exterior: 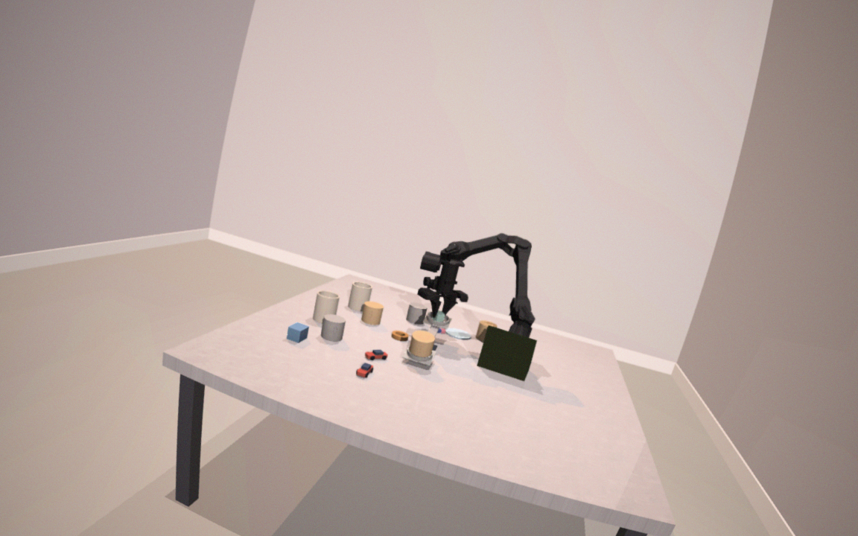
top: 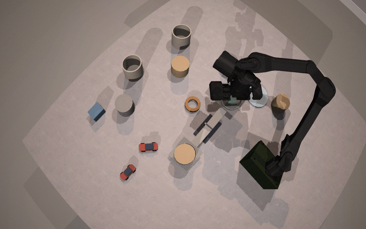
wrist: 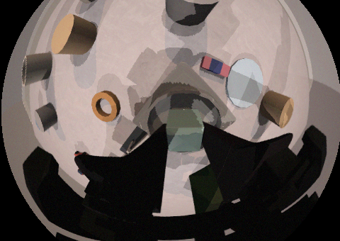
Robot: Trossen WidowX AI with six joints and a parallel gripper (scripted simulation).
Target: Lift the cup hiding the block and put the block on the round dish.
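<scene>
Right now my gripper tip is 90 mm past the pale blue round dish, 120 mm to the left of it and 80 mm above it. From my gripper tip the other things lie so: blue cube (390 mm ahead, 340 mm to the left, 60 mm below); pale green block (10 mm above); pink-and-blue eraser (10 mm behind, 90 mm to the right, 80 mm below).
</scene>
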